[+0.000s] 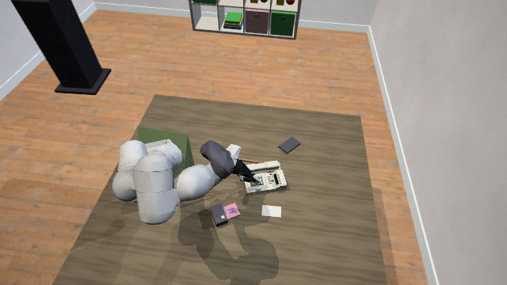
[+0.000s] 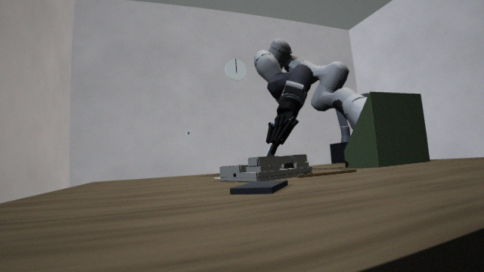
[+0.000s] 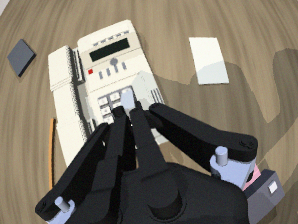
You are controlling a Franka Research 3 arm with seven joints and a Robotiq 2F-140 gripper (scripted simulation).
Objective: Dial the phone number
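Right now the handset is 30 mm ahead of my hand, 100 mm to the left of it and 30 mm below it. Round my hand: pencil 80 mm behind, 180 mm to the left, 70 mm below; black box 170 mm behind, 190 mm to the right, 50 mm below; white note 100 mm ahead, 140 mm to the right, 70 mm below.
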